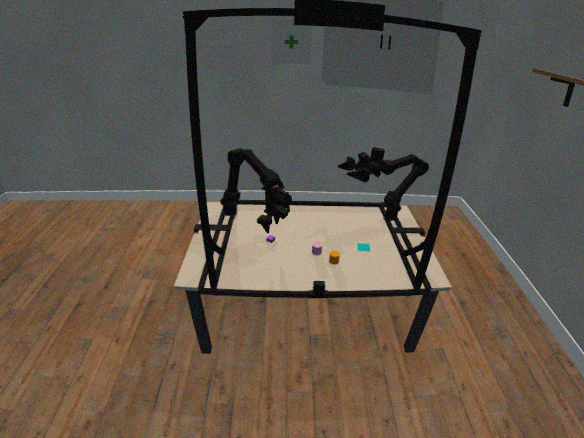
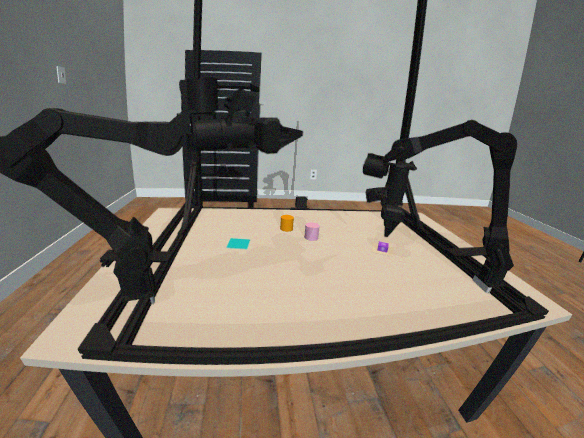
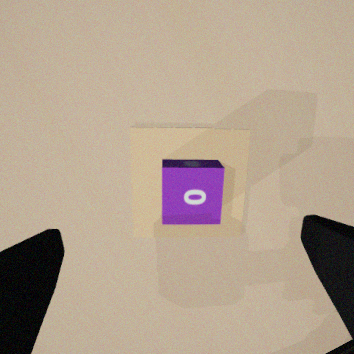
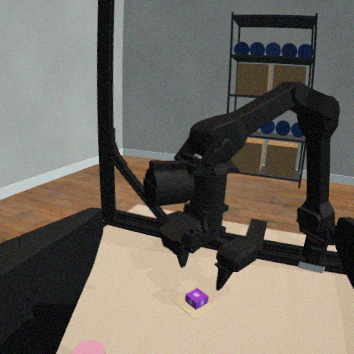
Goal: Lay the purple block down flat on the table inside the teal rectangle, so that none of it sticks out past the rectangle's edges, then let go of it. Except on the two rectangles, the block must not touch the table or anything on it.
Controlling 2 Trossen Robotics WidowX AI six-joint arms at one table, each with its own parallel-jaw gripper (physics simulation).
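Where they show: left gripper, fingertip midpoint: (image 1: 272, 228) (image 2: 385, 231) (image 3: 183, 235) (image 4: 199, 277); right gripper, fingertip midpoint: (image 1: 342, 169) (image 2: 292, 131) (image 4: 222, 225); left arm's base, origin of the base link: (image 1: 230, 212) (image 2: 489, 280) (image 4: 312, 257); right arm's base, origin of the base link: (image 1: 391, 217) (image 2: 138, 290).
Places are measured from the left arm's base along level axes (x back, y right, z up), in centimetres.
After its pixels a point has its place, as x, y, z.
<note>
The purple block (image 1: 270, 238) {-25.5, 21.8, 0.0} (image 2: 382, 247) {-26.4, 19.6, -0.4} (image 3: 192, 191) {-25.8, 21.1, 0.0} (image 4: 197, 298) {-26.5, 20.3, 0.0} lies flat on a pale rectangle (image 3: 147, 175) {-27.1, 19.0, -1.8} (image 4: 192, 312) {-28.7, 20.3, -1.8} on the table; a white "0" marks its top. My left gripper (image 1: 271, 225) {-26.3, 20.4, 5.0} (image 2: 389, 230) {-26.3, 20.4, 5.0} (image 3: 183, 235) {-26.3, 20.4, 5.0} (image 4: 199, 277) {-26.3, 20.4, 5.0} is open and empty, pointing down a short way above the block, one finger to each side. The teal rectangle (image 1: 363, 247) {-71.2, 21.7, -1.8} (image 2: 238, 243) {-71.4, 21.2, -1.8} lies bare at the far side of the table from the block. My right gripper (image 1: 344, 167) {-57.8, 8.1, 32.5} (image 2: 296, 134) {-57.8, 8.1, 32.5} is open and empty, held high and level above the table.
A pink cylinder (image 1: 316, 248) {-48.0, 30.2, 2.0} (image 2: 311, 231) {-48.7, 25.6, 1.4} (image 4: 89, 348) {-47.8, 28.1, 2.6} and an orange cylinder (image 1: 334, 257) {-56.2, 36.3, 2.1} (image 2: 287, 222) {-56.3, 31.9, 1.5} stand between the block and the teal rectangle. A black frame (image 1: 195, 143) {-7.0, 60.0, 60.8} surrounds the table. A shelf rack (image 4: 230, 70) stands behind.
</note>
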